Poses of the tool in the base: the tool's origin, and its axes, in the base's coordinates. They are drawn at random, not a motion.
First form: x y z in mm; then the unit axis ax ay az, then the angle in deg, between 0 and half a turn.
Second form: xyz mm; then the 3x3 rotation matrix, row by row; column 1 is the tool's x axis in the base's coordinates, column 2 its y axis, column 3 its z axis. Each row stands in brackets. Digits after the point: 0 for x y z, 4 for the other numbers.
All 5 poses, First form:
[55 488 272 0.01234 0.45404 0.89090 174.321]
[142 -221 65 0.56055 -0.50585 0.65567 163.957]
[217 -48 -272 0.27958 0.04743 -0.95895 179.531]
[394 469 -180 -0.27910 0.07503 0.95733 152.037]
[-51 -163 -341 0.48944 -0.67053 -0.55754 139.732]
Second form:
[55 488 272], [[-0.9948 -0.0770 0.0669], [0.0993 -0.5838 0.8058], [-0.0230 0.8082 0.5884]]
[142 -221 65], [[-0.3449 -0.7373 0.5810], [-0.3749 -0.4593 -0.8053], [0.8606 -0.4955 -0.1180]]
[217 -48 -272], [[-0.8436 0.0344 -0.5358], [0.0187 -0.9955 -0.0933], [-0.5366 -0.0887 0.8392]]
[394 469 -180], [[-0.7366 -0.4883 -0.4680], [0.4095 -0.8726 0.2661], [-0.5384 0.0044 0.8427]]
[-51 -163 -341], [[-0.3407 -0.2182 -0.9145], [-0.9390 0.0296 0.3427], [-0.0477 0.9754 -0.2150]]

